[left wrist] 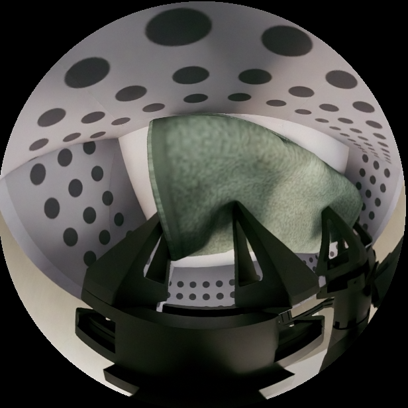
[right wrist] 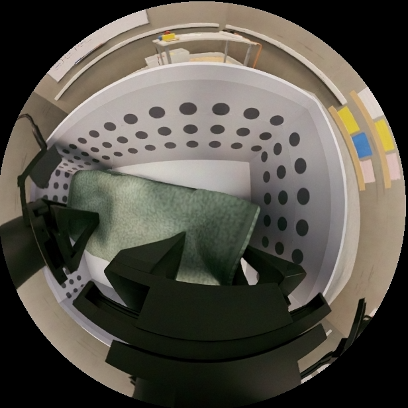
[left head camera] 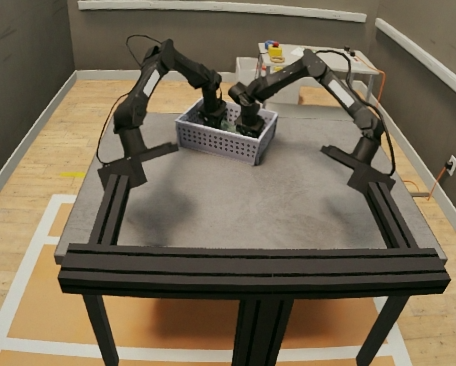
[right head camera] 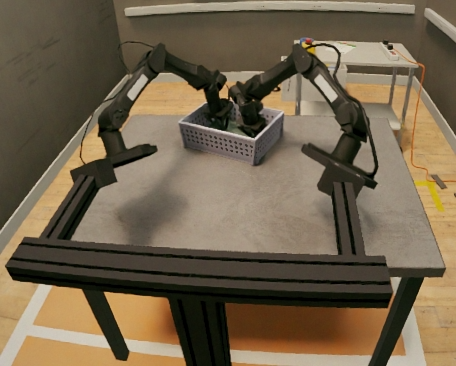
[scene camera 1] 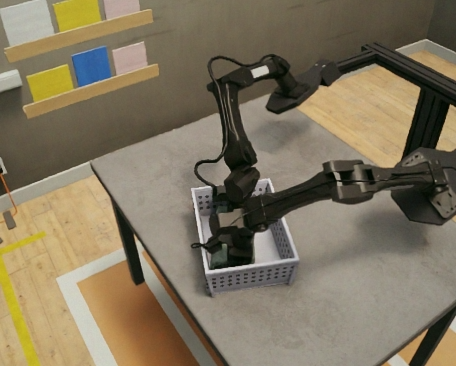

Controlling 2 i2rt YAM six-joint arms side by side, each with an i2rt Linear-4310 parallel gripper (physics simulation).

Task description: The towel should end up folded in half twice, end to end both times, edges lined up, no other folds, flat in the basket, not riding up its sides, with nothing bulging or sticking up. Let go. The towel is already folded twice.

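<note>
The green towel (left head camera: 228, 126) (left wrist: 240, 165) (right wrist: 150, 205) lies as a folded rectangle in the lilac-grey basket (left head camera: 215, 142) (right head camera: 215, 142) (scene camera 1: 250, 276) (left wrist: 225, 50) (right wrist: 200, 90). Its surface is wavy, with dips at the fingers and a slight rise between them. My left gripper (left wrist: 204, 204) (scene camera 1: 232, 250) is open at one end of the towel, its fingers apart with towel between and beneath them. My right gripper (right wrist: 208, 240) (left head camera: 250, 127) is open at the other end, fingers either side of a towel corner. The arms hide much of the towel in the head and scene views.
Both arms reach over the basket rim close together, wrists side by side. The basket stands near the far edge of the grey table (left head camera: 225, 200) (scene camera 1: 350, 280). A side table (left head camera: 320, 59) (right head camera: 360, 55) with small items stands beyond it. A black frame (left head camera: 250, 265) runs along the near side.
</note>
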